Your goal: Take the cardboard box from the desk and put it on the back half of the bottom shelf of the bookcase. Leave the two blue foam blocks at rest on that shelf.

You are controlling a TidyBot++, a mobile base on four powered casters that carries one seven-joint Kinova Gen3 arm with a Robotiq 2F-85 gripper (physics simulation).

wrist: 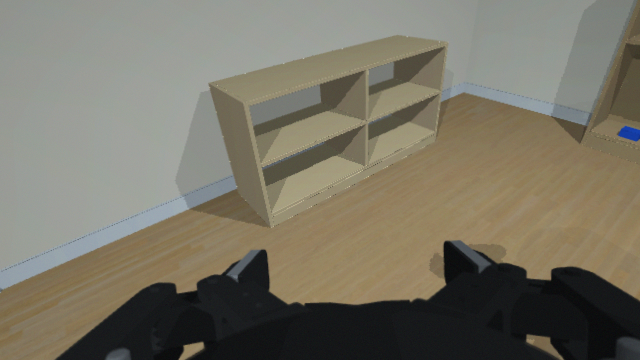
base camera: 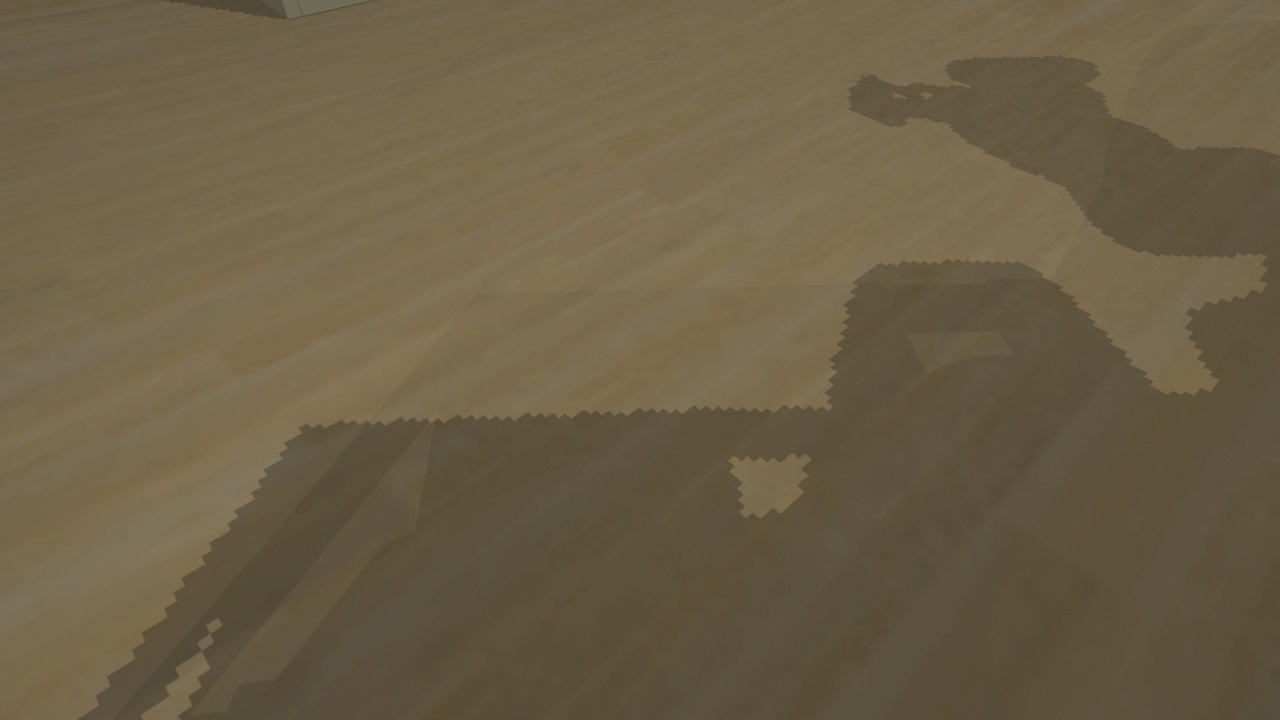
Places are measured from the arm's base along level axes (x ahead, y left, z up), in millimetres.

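Pixels of known places: gripper, fingertip midpoint: [wrist: 354, 265].
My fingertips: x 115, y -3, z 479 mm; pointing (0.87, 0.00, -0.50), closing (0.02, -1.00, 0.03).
Behind a point stands the place of what it marks.
My gripper [wrist: 354, 265] @[x 115, y -2, z 479 mm] is open, with no object between its fingers, and points over the floor. At the right edge of the wrist view, part of a tall wooden bookcase [wrist: 610, 148] @[x 1639, y -1515, z -361 mm] shows. A blue foam block [wrist: 629, 133] @[x 1631, y -1576, z -264 mm] lies on its bottom shelf, near the front and cut off by the view's edge. The second blue block does not show. The cardboard box and the desk do not show in either view.
A low, wide wooden shelf unit [wrist: 330, 68] @[x 1459, y 63, z 214 mm] with four compartments stands along the wall ahead, left of the tall bookcase. A pale furniture corner [base camera: 322, 6] @[x 1110, y 330, z -389 mm] shows at the top left of the base camera view. Shadows of the robot fall on the wood floor.
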